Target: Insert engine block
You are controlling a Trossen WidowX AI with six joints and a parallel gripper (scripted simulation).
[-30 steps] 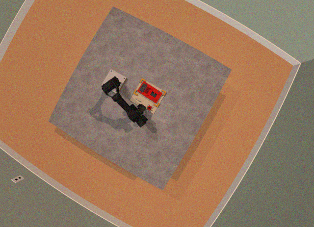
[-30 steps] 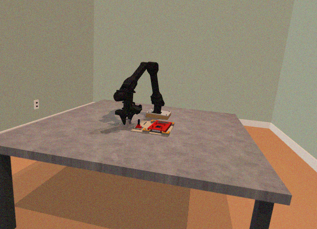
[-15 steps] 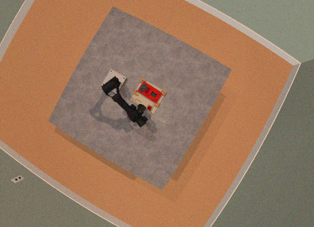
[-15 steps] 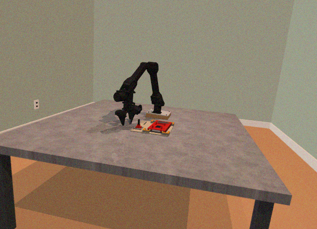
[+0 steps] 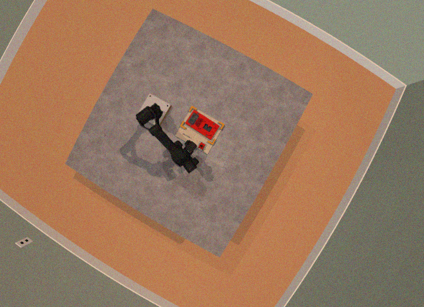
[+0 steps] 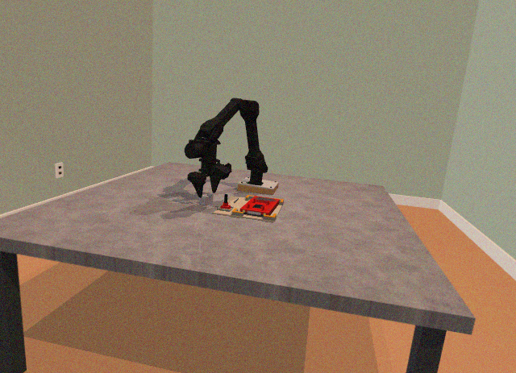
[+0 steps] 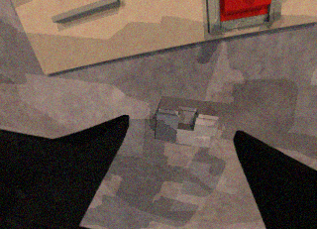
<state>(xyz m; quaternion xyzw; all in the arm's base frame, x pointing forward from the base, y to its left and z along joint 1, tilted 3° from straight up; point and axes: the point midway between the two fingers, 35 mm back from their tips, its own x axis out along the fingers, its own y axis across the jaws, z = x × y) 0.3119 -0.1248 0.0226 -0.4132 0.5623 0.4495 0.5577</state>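
The grey engine block is 10 mm below my gripper tip. Also, from my gripper tip: black upright peg 90 mm to the left, 60 mm ahead.
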